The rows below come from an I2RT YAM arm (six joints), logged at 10 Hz.
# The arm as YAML. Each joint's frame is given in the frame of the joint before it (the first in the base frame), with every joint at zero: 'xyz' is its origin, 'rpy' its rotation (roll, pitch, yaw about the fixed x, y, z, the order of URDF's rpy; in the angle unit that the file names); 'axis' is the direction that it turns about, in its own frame. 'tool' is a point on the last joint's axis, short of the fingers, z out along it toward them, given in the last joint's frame.
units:
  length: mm
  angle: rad
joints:
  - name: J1
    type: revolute
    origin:
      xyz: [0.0, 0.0, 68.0]
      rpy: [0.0, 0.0, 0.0]
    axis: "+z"
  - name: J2
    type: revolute
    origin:
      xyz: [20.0, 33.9, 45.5]
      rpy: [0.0, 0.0, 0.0]
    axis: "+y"
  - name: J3
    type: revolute
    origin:
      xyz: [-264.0, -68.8, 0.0]
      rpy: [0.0, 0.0, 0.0]
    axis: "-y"
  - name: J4
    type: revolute
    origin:
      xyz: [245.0, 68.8, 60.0]
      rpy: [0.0, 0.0, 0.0]
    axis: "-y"
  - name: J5
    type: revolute
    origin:
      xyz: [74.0, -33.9, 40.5]
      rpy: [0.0, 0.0, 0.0]
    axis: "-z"
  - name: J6
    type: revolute
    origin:
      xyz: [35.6, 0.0, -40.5]
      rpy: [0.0, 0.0, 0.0]
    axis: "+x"
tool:
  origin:
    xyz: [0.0, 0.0, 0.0]
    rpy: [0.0, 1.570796, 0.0]
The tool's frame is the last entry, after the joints.
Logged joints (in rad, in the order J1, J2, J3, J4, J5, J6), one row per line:
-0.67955, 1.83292, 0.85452, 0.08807, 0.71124, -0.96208
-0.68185, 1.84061, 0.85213, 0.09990, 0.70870, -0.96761
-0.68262, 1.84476, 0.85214, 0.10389, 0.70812, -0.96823
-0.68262, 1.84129, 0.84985, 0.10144, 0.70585, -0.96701
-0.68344, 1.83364, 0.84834, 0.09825, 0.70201, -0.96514
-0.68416, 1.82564, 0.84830, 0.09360, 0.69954, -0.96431
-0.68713, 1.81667, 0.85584, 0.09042, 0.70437, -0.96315
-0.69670, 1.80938, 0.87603, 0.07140, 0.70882, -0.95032
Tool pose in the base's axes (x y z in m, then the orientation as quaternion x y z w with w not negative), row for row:
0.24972, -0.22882, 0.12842, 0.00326, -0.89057, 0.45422, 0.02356
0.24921, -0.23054, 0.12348, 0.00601, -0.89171, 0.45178, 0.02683
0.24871, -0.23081, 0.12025, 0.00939, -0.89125, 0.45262, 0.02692
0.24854, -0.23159, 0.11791, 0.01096, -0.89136, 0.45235, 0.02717
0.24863, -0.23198, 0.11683, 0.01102, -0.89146, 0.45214, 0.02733
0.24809, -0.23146, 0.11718, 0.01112, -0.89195, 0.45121, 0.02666
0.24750, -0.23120, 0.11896, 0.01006, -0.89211, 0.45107, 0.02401
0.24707, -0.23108, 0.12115, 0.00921, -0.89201, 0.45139, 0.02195
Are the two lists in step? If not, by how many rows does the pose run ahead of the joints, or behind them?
The pose runs 2 rows behind the joints: the pose in row i belongs to the joints in row i - 2.
